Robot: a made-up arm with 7 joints. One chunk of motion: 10 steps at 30 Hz.
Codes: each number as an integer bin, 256 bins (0 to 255) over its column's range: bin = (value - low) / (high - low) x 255, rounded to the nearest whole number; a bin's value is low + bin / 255 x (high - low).
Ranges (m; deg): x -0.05..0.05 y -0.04..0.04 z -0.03..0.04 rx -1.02..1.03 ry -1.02..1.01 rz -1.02..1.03
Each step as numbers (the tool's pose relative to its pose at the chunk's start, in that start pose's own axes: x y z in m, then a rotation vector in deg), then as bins.
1 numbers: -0.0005 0.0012 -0.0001 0.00 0.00 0.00
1 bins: 126 131 109 127 128 127
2 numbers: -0.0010 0.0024 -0.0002 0.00 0.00 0.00
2 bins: 125 135 109 127 128 127
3 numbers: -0.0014 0.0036 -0.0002 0.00 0.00 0.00
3 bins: 124 139 109 127 128 127
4 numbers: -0.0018 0.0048 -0.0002 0.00 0.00 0.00
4 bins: 123 143 109 127 128 127
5 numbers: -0.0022 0.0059 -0.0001 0.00 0.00 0.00
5 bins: 122 146 109 127 128 127
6 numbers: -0.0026 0.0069 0.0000 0.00 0.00 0.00
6 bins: 121 149 109 127 128 127
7 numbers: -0.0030 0.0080 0.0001 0.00 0.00 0.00
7 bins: 120 153 110 127 128 127
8 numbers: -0.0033 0.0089 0.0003 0.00 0.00 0.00
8 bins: 119 156 110 127 128 127
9 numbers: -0.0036 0.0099 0.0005 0.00 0.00 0.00
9 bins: 118 159 111 127 128 127
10 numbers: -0.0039 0.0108 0.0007 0.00 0.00 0.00
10 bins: 118 162 112 127 128 127
